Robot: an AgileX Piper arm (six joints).
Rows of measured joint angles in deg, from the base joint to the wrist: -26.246, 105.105, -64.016, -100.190, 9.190, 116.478; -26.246, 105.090, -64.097, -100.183, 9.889, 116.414; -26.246, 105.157, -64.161, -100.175, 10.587, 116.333; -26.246, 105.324, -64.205, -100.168, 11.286, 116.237; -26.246, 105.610, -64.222, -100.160, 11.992, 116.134; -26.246, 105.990, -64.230, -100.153, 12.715, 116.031; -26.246, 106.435, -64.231, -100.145, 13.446, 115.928; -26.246, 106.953, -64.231, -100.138, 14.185, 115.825; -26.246, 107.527, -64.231, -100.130, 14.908, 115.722; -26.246, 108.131, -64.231, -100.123, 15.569, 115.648; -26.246, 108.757, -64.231, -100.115, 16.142, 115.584; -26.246, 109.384, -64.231, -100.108, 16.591, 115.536; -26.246, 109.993, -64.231, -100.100, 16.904, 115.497; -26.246, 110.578, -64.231, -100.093, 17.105, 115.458; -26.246, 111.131, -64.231, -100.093, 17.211, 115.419; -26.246, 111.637, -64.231, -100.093, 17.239, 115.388; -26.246, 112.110, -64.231, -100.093, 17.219, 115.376; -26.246, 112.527, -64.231, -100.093, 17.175, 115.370; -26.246, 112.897, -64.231, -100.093, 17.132, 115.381; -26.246, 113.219, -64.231, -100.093, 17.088, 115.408; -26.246, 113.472, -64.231, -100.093, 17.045, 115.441
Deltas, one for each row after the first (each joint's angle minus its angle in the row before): 0.000, -0.015, -0.081, 0.007, 0.699, -0.064; 0.000, 0.067, -0.064, 0.008, 0.698, -0.081; 0.000, 0.167, -0.044, 0.007, 0.699, -0.096; 0.000, 0.286, -0.017, 0.008, 0.706, -0.103; 0.000, 0.380, -0.008, 0.007, 0.723, -0.103; 0.000, 0.445, -0.001, 0.008, 0.731, -0.103; 0.000, 0.518, 0.000, 0.007, 0.739, -0.103; 0.000, 0.574, 0.000, 0.008, 0.723, -0.103; 0.000, 0.604, 0.000, 0.007, 0.661, -0.074; 0.000, 0.626, 0.000, 0.008, 0.573, -0.064; 0.000, 0.627, 0.000, 0.007, 0.449, -0.048; 0.000, 0.609, 0.000, 0.008, 0.313, -0.039; 0.000, 0.585, 0.000, 0.007, 0.201, -0.039; 0.000, 0.553, 0.000, 0.000, 0.106, -0.039; 0.000, 0.506, 0.000, 0.000, 0.028, -0.031; 0.000, 0.473, 0.000, 0.000, -0.020, -0.012; 0.000, 0.417, 0.000, 0.000, -0.044, -0.006; 0.000, 0.370, 0.000, 0.000, -0.043, 0.011; 0.000, 0.322, 0.000, 0.000, -0.044, 0.027; 0.000, 0.253, 0.000, 0.000, -0.043, 0.033
